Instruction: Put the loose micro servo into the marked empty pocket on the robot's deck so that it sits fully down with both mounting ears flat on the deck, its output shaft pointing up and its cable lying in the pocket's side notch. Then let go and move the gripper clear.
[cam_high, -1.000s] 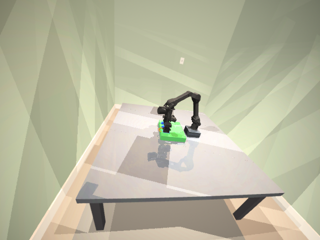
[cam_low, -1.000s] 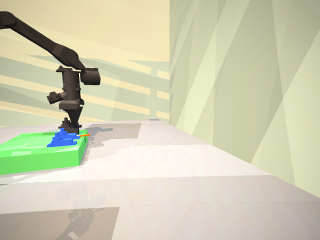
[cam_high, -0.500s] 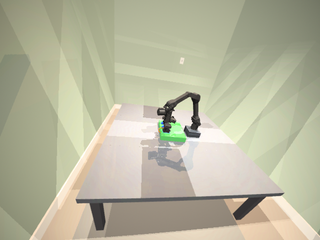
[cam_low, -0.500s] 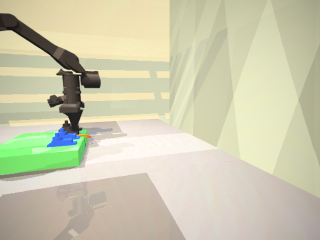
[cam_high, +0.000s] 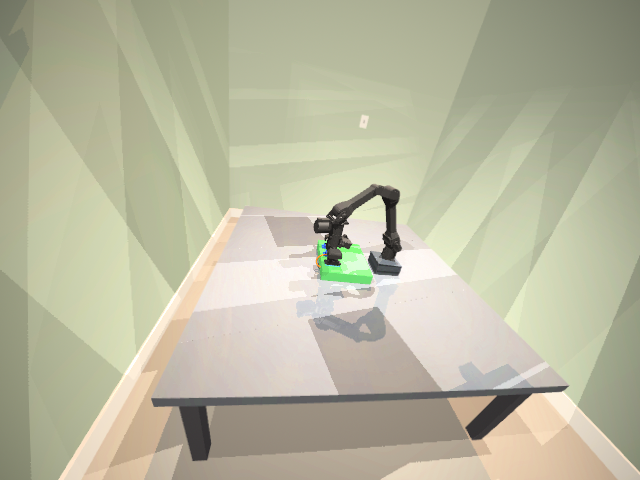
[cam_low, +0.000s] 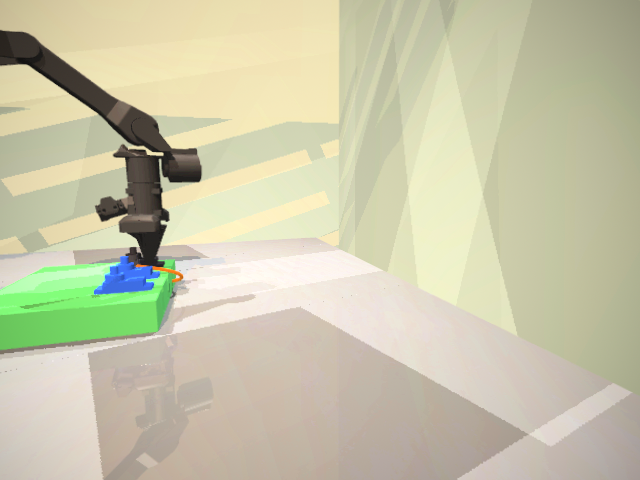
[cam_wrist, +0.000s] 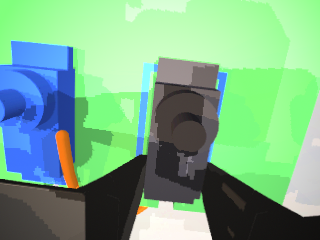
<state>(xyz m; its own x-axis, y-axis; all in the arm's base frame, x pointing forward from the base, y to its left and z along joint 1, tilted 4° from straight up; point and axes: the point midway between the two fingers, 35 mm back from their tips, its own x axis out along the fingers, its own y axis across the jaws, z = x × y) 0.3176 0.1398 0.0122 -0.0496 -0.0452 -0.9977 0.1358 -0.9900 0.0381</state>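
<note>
My gripper tip is now 110 mm past the green deck, 90 mm to the left of it and 40 mm above it.
</note>
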